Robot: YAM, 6 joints.
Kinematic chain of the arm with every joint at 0, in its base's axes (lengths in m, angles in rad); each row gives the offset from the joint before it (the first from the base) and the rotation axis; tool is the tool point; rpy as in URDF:
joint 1: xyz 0 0 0.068 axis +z
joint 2: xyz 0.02 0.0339 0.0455 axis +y
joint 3: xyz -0.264 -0.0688 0 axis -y
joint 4: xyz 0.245 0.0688 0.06 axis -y
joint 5: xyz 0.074 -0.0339 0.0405 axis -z
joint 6: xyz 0.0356 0 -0.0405 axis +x
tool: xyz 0 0 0 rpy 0 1.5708 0
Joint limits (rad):
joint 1: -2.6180..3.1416
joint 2: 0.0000..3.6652
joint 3: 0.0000..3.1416
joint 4: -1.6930..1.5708
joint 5: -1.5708..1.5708
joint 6: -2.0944..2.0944
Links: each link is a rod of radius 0.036 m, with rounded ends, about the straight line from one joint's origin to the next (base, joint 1, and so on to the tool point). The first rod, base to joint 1, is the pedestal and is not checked.
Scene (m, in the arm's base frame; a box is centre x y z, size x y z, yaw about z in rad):
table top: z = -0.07
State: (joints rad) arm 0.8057 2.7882 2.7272 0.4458 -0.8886 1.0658
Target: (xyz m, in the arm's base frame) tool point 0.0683 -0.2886 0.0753
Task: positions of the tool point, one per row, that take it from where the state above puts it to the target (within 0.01 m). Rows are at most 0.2 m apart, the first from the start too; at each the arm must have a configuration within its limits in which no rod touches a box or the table.
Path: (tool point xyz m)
1: 0.5085 0.3275 0.2583
2: 0.5666 0.1714 0.2281
3: 0.5673 0.0094 0.1970
4: 0.5137 -0.1365 0.1664
5: 0.4175 -0.2470 0.1378
6: 0.2972 -0.3101 0.1124
7: 0.1740 -0.3221 0.0913
8: 0.0683 -0.2886 0.0753

